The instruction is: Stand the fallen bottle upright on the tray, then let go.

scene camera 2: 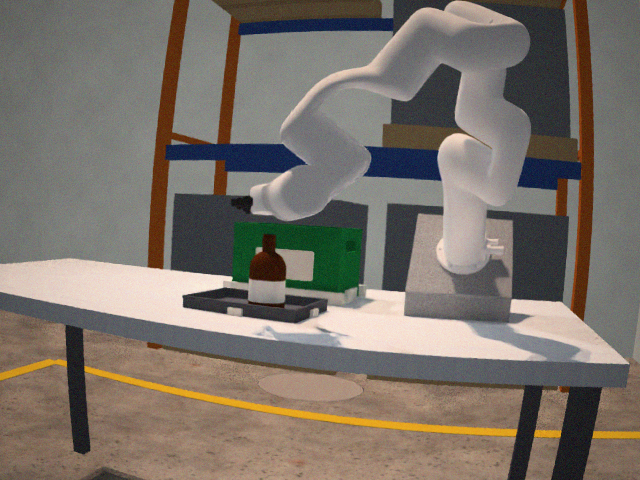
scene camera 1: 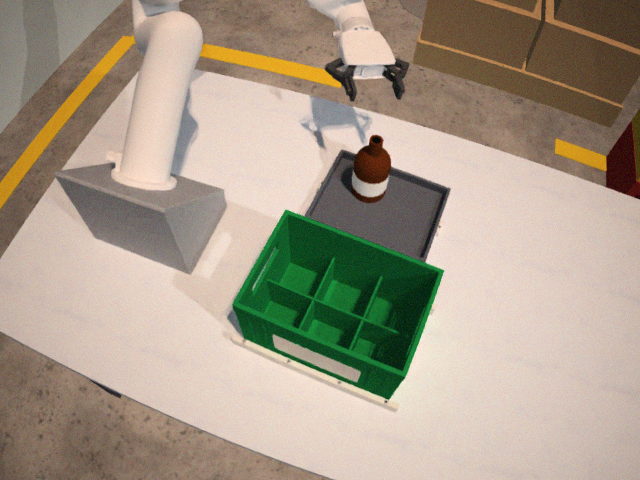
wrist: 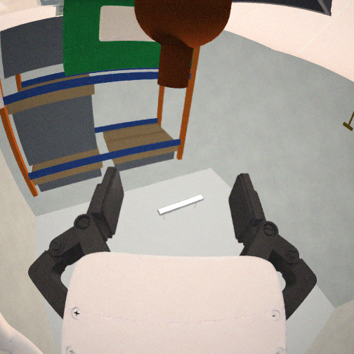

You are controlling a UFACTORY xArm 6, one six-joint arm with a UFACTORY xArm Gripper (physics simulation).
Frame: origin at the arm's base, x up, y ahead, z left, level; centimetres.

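Seen in the pictures: gripper, fingertip midpoint: [scene camera 1: 377, 95]; arm's base, link origin: [scene camera 2: 463, 253] [scene camera 1: 143, 180].
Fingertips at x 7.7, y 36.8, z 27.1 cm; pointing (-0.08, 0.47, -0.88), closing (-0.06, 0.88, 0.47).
Offsets run from my fingertips to a thing's top centre. Level surfaces: height alone.
A brown bottle @[dz -5.9, dx -5.6, dy +1.9 cm] [scene camera 1: 372, 167] [scene camera 2: 267, 268] with a white label stands upright on the dark grey tray @[dz -9.7, dx -19.1, dy +5.3 cm] [scene camera 1: 398, 219] [scene camera 2: 206, 305], near the tray's edge away from the green crate. In the wrist view the bottle [wrist: 182, 25] shows at the top, its base out of frame. My gripper [scene camera 1: 376, 95] [scene camera 2: 233, 203] [wrist: 177, 183] is open, with nothing between its fingers. It is above the table, higher than the bottle's neck and apart from it, on the side of the bottle away from the crate.
A green crate @[dz -37.6, dx -4.1, dy +4.4 cm] [scene camera 1: 330, 353] [scene camera 2: 346, 258] with empty compartments stands beside the tray, on the side away from my gripper. The grey arm pedestal [scene camera 1: 139, 222] [scene camera 2: 457, 304] stands on the white table @[dx -21.6 cm] [scene camera 1: 155, 361]. A shelf rack [scene camera 2: 160, 206] is behind the table in scene camera 2.
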